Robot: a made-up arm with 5 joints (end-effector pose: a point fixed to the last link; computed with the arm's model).
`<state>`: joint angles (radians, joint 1 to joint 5).
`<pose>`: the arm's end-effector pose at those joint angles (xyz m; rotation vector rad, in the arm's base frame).
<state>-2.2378 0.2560 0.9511 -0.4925 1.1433</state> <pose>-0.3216 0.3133 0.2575 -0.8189 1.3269 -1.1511</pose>
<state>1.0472 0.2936 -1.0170 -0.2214 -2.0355</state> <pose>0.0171 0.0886 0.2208 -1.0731 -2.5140 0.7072</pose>
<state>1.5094 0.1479 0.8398 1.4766 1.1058</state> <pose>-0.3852 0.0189 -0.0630 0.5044 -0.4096 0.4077</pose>
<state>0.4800 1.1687 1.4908 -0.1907 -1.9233</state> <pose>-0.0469 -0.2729 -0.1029 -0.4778 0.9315 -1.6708</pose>
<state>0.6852 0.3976 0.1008 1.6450 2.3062</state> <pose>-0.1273 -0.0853 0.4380 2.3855 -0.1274 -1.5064</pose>
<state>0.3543 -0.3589 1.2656 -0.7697 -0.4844</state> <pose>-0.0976 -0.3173 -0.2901 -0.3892 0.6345 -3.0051</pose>
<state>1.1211 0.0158 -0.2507 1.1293 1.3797</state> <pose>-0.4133 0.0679 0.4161 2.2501 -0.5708 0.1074</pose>
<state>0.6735 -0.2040 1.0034 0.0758 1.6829</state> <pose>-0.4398 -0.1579 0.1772 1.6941 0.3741 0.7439</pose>
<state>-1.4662 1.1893 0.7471 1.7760 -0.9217</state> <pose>-0.5277 0.2021 0.1588 1.3004 -1.8451 1.3380</pose>
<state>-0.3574 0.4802 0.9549 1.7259 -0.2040</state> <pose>-0.5006 0.3077 0.1206 1.0525 -0.8359 0.9133</pose>
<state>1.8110 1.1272 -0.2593 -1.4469 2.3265</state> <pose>0.0038 -0.2733 0.3926 1.7418 2.5933 -0.0192</pose>
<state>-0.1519 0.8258 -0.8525 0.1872 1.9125</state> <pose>-0.2488 -0.3635 0.1438 -1.7770 -0.5145 -0.1066</pose>
